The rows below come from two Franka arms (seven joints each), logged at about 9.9 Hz.
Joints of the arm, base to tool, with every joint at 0 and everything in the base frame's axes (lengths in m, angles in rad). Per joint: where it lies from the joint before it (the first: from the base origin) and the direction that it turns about. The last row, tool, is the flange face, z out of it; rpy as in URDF.
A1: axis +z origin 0 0 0.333
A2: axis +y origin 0 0 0
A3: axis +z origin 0 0 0.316
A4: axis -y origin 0.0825 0 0
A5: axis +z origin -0.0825 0 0.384
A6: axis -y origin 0 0 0
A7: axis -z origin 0.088 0 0
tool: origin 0 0 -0.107 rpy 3.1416 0 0
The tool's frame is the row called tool.
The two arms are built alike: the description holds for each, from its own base.
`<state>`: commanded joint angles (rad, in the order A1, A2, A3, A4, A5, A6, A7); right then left.
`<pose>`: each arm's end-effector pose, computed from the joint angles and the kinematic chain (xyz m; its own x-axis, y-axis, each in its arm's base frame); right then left.
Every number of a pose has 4 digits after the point.
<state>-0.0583 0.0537 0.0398 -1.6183 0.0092 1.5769 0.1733 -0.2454 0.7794 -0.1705 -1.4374 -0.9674 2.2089 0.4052</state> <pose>0.5671 -0.0101 0.5726 0.9770 -0.1904 -0.0954 -0.1908 -0.9816 0.0052 0.6710 -0.2989 0.2477 0.9905 -0.1306 0.0424 -0.1157 -0.6279 0.7697</pose>
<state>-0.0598 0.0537 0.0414 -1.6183 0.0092 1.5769 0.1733 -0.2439 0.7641 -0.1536 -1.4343 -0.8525 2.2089 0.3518</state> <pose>0.5671 -0.0100 0.5726 0.9771 -0.1903 -0.0955 -0.1907 -0.9816 0.0052 0.6763 -0.2867 0.2560 0.9871 -0.1521 0.0499 -0.1428 -0.6955 0.7042</pose>
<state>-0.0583 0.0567 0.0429 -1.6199 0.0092 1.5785 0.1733 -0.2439 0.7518 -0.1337 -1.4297 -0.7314 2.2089 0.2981</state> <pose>0.5679 -0.0084 0.5702 0.9773 -0.1874 -0.0984 -0.1878 -0.9822 0.0055 0.6820 -0.2733 0.2630 0.9834 -0.1720 0.0570 -0.1695 -0.7618 0.6252</pose>
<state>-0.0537 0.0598 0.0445 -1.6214 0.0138 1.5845 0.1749 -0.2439 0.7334 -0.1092 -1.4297 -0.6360 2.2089 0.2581</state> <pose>0.5692 -0.0044 0.5682 0.9782 -0.1830 -0.0979 -0.1838 -0.9830 0.0007 0.6879 -0.2576 0.2730 0.9811 -0.1807 0.0694 -0.1886 -0.8124 0.5517</pose>
